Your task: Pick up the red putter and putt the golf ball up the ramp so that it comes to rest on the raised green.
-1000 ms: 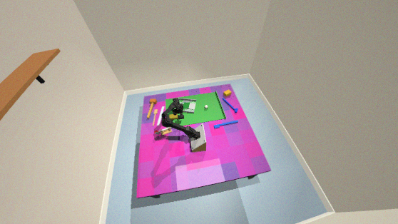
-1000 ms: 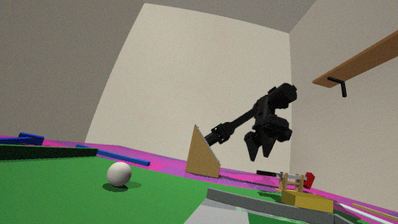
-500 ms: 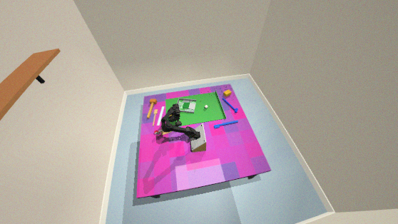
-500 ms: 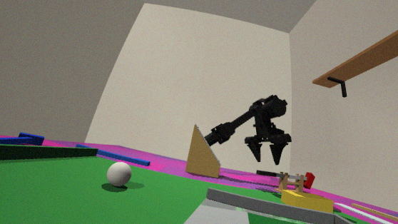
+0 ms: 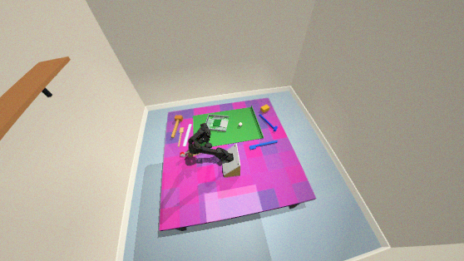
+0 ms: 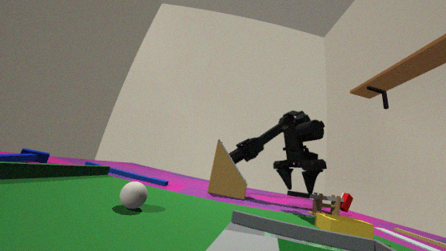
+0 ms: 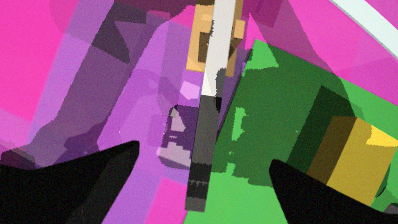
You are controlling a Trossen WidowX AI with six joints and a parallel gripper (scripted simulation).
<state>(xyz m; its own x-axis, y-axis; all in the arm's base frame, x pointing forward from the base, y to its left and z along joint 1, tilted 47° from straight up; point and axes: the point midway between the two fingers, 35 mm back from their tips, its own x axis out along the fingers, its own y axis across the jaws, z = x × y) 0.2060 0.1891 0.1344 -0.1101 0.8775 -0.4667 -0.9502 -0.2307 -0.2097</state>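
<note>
Now: the red putter 4 cm behind my gripper tip, 11 cm to the left of it and 1 cm below it. The rest, counted from my gripper tip: white stick (21 cm ahead, 21 cm to the left, 7 cm below); then yellow block (16 cm ahead, 4 cm to the left, 5 cm below); then white golf ball (27 cm ahead, 38 cm to the right, 4 cm below).
</note>
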